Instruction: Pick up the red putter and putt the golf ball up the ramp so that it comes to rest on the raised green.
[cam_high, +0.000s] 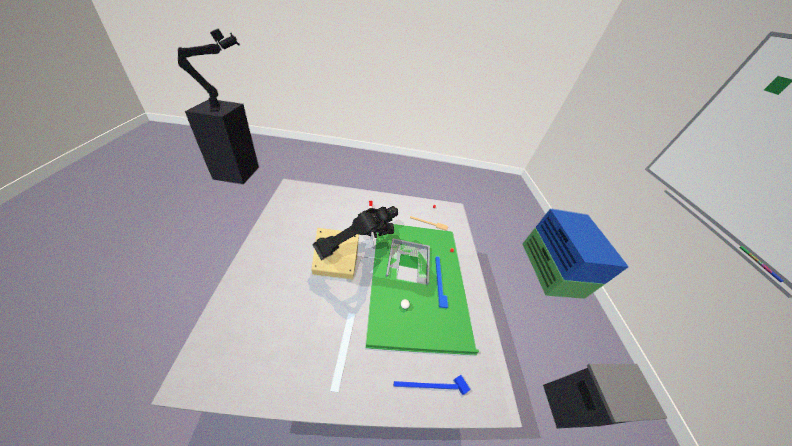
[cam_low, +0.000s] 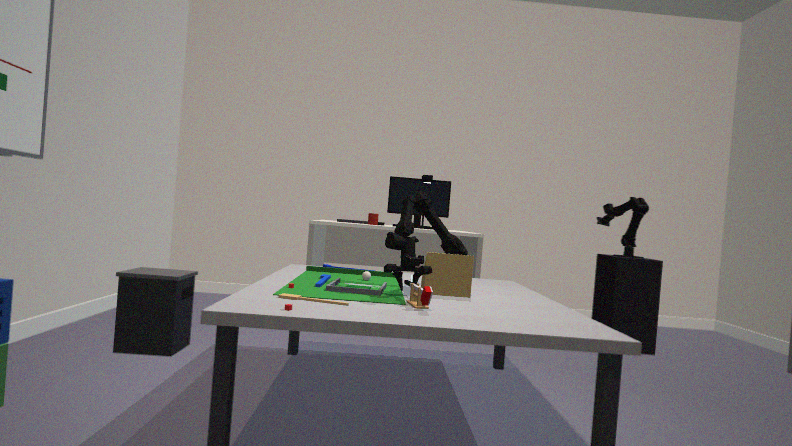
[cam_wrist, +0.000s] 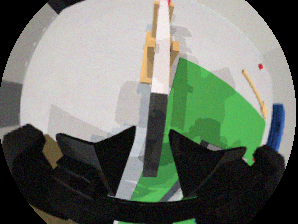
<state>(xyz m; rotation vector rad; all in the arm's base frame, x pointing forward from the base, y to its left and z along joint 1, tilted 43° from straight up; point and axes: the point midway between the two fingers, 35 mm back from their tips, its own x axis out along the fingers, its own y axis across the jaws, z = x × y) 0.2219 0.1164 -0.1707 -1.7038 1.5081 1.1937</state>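
Now: the red putter 30 mm behind my gripper tip, 110 mm to the left of it and 30 mm above it. Round my gripper tip: golf ball 190 mm ahead, 390 mm to the right; then green mat 260 mm ahead, 220 mm to the right, 30 mm below; then wooden stick 360 mm ahead, 200 mm to the left, 20 mm below.
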